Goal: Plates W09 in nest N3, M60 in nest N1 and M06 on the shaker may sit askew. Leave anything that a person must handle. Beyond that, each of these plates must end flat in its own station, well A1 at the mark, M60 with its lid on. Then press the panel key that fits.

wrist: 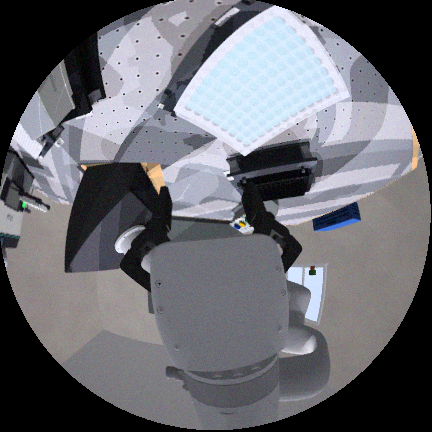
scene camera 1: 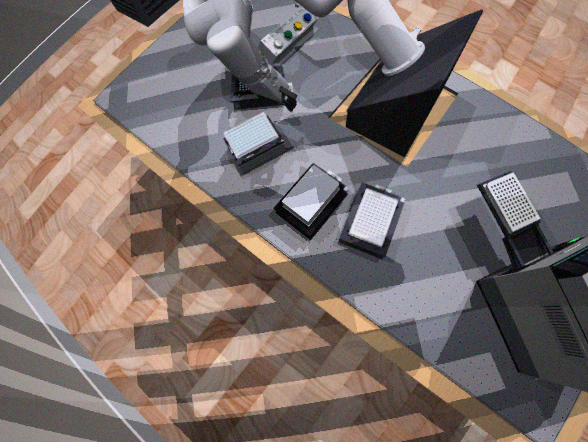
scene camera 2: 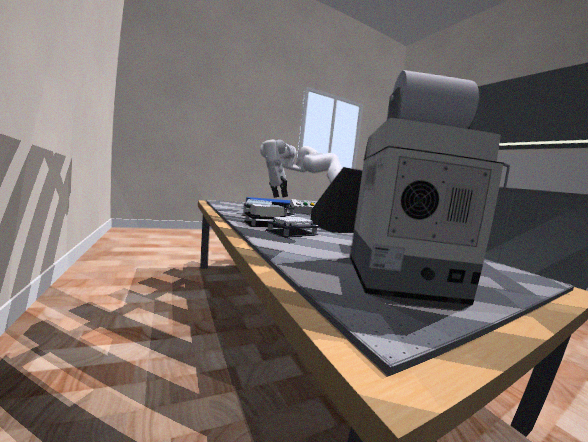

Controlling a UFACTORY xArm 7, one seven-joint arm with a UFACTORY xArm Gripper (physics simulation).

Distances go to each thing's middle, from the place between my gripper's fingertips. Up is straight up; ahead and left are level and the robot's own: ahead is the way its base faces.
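Labels:
Pale blue well plate [scene camera 1: 254,133] visible to me; from my hand it is 11 cm ahead, 2 cm to the right and 4 cm below.

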